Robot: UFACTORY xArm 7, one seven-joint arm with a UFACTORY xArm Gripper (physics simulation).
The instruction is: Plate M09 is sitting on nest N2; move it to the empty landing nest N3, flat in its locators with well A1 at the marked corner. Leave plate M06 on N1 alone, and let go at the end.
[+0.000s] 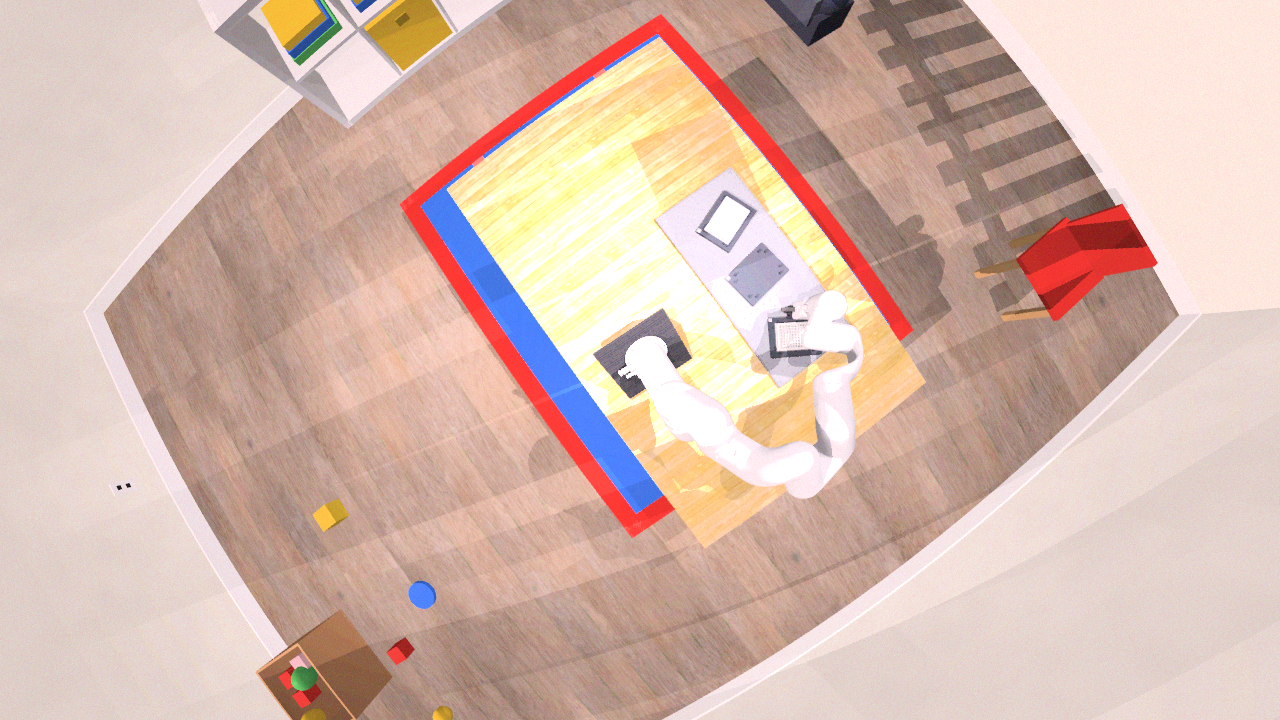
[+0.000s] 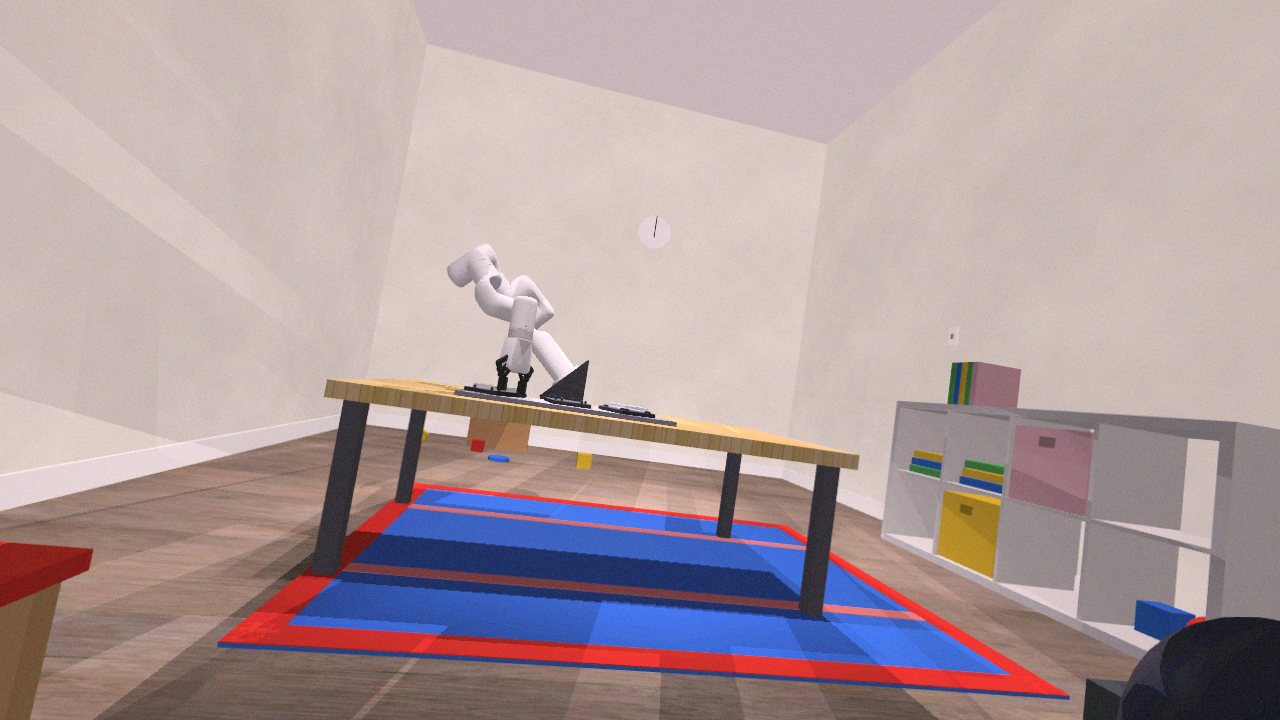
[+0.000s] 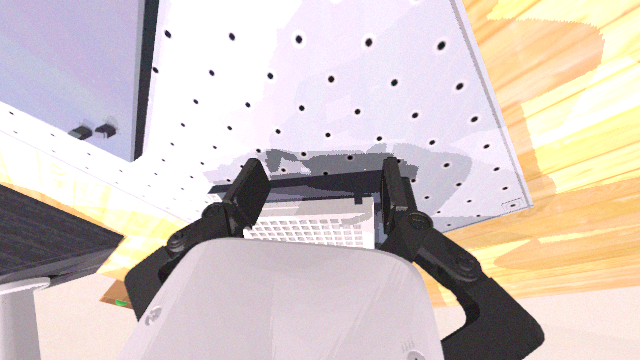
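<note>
A white perforated board [image 1: 685, 227] [image 3: 358, 89] on the wooden table [image 1: 573, 232] [image 2: 716, 435] carries three nests in a row. Plate M06 [image 1: 726, 220], white, sits on the far nest. The middle nest [image 1: 757, 273] [image 3: 58, 67] is a bare grey square with small dark locators. Plate M09 [image 1: 787, 337] [image 3: 308, 226], white with a fine well grid, lies in the dark-framed near nest [image 3: 313, 182]. My gripper [image 1: 796, 319] [image 2: 513, 383] [image 3: 320, 172] is open. Its fingers stand on either side of M09, just above it, with nothing between them.
A dark base plate [image 1: 666, 333] [image 3: 44, 232] holds the arm's foot left of the board. A red chair [image 1: 1083, 255] stands beyond the table's right edge. A white shelf unit [image 1: 349, 89] [image 2: 1056, 420] is far off. Toys lie on the floor.
</note>
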